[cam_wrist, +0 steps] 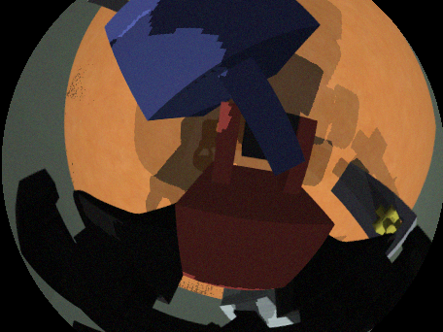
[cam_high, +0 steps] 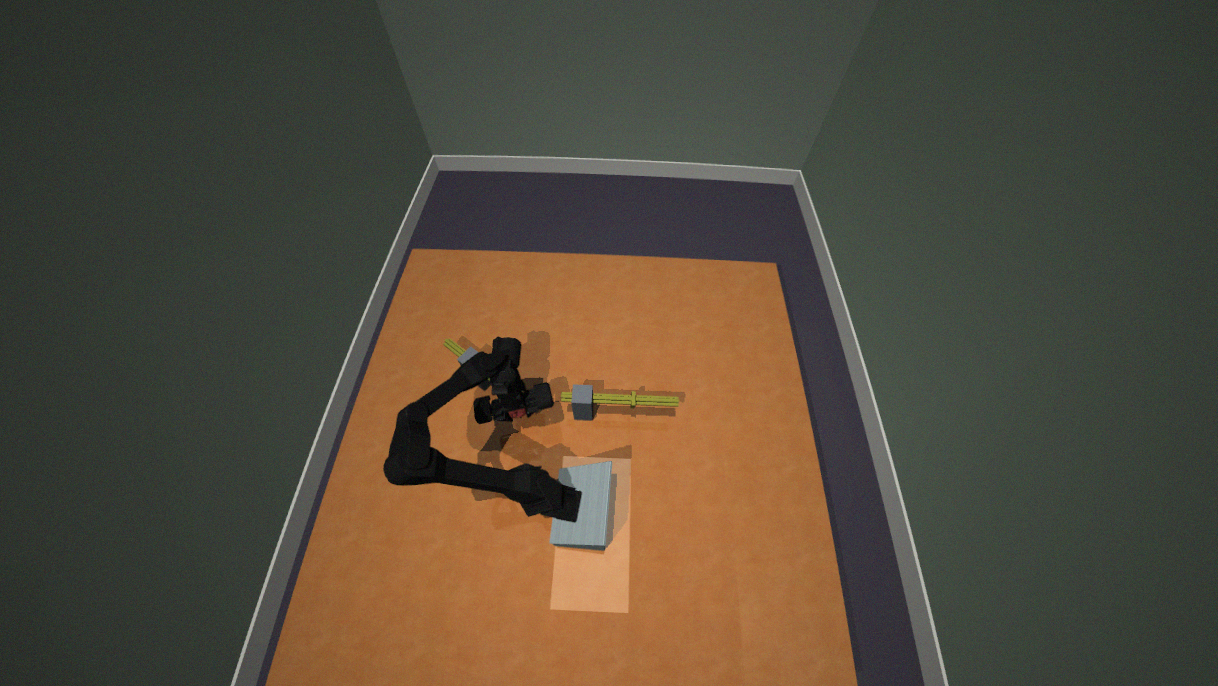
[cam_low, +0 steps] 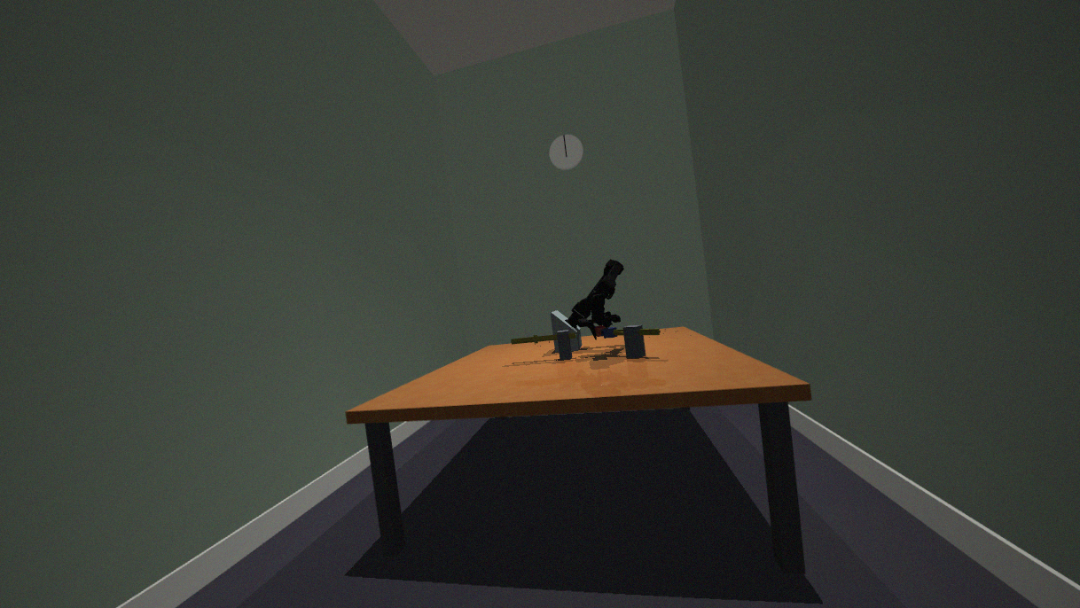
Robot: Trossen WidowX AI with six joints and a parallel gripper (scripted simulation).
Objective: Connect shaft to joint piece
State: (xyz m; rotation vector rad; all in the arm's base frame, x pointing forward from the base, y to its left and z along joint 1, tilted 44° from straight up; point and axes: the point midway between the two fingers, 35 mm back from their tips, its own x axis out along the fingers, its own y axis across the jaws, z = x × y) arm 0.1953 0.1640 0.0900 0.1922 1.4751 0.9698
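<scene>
The red joint piece is 4 cm above my gripper tip, 2 cm ahead of it and 1 cm to the left of it.
</scene>
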